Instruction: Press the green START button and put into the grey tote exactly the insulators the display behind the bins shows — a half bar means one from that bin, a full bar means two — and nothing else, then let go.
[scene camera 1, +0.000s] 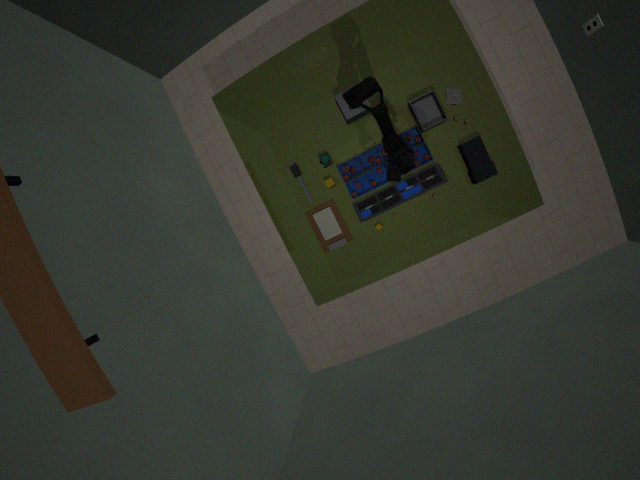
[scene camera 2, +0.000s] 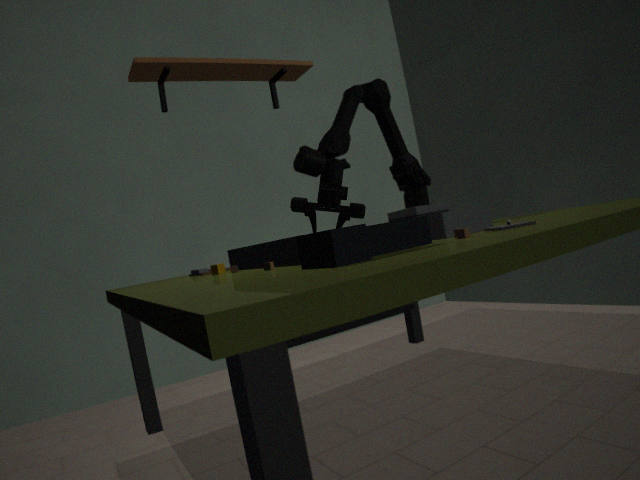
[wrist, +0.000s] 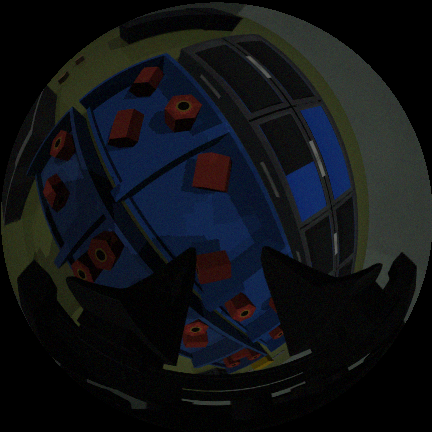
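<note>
My gripper is open and empty, above a blue bin in the row beside the display. In the wrist view one red insulator shows between and below the fingertips; another red insulator lies in the same bin. The neighbouring bin holds three. The display shows a half bar beside a full bar, and another half bar at its left. The grey tote shows no insulator inside. The green button stands left of the bins.
A black box stands right of the display. A brown-framed board, a long grey tool and a yellow cube lie left. Another yellow cube lies behind the display. A grey plate lies beside the tote.
</note>
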